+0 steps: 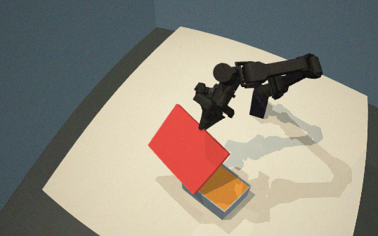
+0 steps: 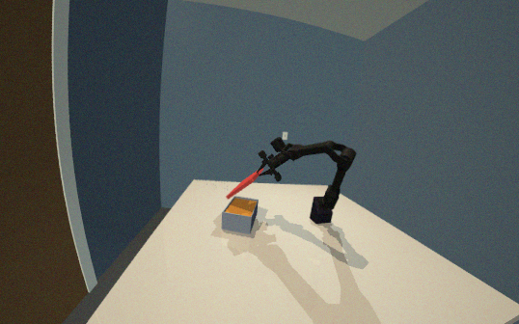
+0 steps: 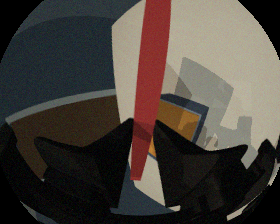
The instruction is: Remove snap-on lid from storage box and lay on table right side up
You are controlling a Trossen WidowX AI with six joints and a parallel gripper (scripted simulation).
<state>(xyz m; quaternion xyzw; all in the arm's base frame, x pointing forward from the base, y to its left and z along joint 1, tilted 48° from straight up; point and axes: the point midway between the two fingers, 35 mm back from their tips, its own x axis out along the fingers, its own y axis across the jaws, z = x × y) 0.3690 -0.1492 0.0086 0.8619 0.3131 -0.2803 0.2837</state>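
Right now my gripper tip is 6 cm short of the red lid, 5 cm above it and 3 cm to the left of it. From my gripper tip the other things lie so: storage box (19 cm below, 10 cm to the left, 8 cm ahead).
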